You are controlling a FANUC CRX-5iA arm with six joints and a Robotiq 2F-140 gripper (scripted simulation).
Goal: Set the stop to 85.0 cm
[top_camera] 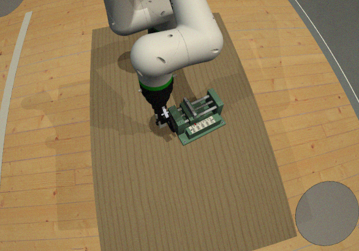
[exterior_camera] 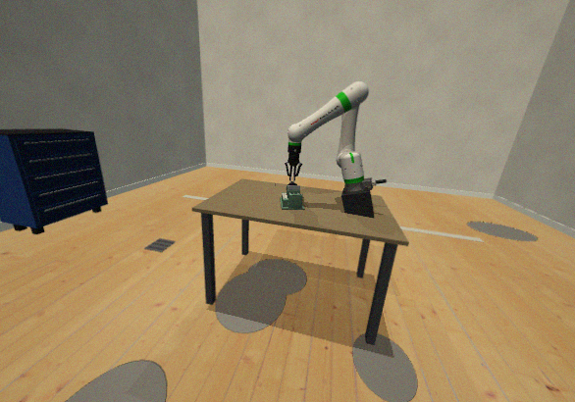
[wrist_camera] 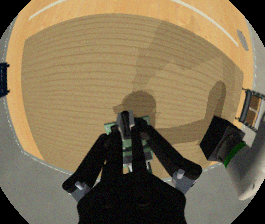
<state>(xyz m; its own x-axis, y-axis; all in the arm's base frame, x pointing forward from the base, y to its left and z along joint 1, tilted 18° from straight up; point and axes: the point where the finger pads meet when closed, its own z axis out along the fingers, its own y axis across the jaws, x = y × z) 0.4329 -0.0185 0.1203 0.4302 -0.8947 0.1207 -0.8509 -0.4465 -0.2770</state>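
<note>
Right now the stop block is 110 mm to the left of my hand, 40 mm behind it and 30 mm below it.
</note>
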